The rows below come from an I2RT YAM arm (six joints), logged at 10 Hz.
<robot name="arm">
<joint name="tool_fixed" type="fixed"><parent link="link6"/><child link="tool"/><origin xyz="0 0 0" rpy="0 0 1.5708"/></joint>
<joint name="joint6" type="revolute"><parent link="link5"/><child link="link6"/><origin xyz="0.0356 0 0.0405" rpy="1.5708 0 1.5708"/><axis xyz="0 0 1"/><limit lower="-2.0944" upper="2.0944"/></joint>
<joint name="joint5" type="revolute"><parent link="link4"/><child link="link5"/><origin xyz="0.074 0.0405 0.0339" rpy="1.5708 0 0"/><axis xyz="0 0 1"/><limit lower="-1.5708" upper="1.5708"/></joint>
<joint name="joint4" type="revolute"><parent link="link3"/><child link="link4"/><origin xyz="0.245 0.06 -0.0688"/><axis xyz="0 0 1"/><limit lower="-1.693" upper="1.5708"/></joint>
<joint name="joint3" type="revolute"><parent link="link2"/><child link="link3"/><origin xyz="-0.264 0 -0.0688" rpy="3.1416 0 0"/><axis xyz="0 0 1"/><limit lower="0" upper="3.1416"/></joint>
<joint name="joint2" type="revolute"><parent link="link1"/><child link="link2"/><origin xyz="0.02 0.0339 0.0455" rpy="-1.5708 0 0"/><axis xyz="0 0 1"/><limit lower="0" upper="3.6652"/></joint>
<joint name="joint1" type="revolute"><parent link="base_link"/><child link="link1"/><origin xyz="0 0 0.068"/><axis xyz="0 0 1"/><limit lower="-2.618" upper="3.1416"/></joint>
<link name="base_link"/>
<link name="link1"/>
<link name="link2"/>
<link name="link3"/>
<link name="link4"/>
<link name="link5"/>
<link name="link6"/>
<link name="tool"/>
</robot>
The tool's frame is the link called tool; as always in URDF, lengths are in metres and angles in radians.
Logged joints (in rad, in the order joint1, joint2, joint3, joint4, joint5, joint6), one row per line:
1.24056 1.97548 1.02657 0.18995 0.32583 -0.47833
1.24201 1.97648 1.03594 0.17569 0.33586 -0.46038
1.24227 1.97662 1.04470 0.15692 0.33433 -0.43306
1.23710 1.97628 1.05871 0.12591 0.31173 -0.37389
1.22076 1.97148 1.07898 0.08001 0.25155 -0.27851
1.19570 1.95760 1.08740 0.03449 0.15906 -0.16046
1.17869 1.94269 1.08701 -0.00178 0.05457 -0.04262
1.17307 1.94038 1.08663 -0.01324 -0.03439 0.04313
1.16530 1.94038 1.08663 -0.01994 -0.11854 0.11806
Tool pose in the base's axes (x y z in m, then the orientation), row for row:
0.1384 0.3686 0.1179 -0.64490 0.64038 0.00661 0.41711
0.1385 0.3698 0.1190 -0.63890 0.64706 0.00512 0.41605
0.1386 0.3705 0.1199 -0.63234 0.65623 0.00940 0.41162
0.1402 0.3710 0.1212 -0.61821 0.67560 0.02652 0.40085
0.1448 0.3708 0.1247 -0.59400 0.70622 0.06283 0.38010
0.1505 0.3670 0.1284 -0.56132 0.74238 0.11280 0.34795
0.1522 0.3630 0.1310 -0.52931 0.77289 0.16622 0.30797
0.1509 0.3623 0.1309 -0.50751 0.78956 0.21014 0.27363
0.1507 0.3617 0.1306 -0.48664 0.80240 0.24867 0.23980
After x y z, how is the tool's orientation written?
As a quaternion, x y z w.
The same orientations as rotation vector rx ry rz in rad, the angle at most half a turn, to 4 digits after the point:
-1.6186 1.6072 0.0166
-1.6043 1.6248 0.0129
-1.5911 1.6512 0.0237
-1.5633 1.7084 0.0671
-1.5167 1.8033 0.1604
-1.4554 1.9249 0.2925
-1.3995 2.0435 0.4395
-1.3652 2.1239 0.5653
-1.3320 2.1963 0.6806

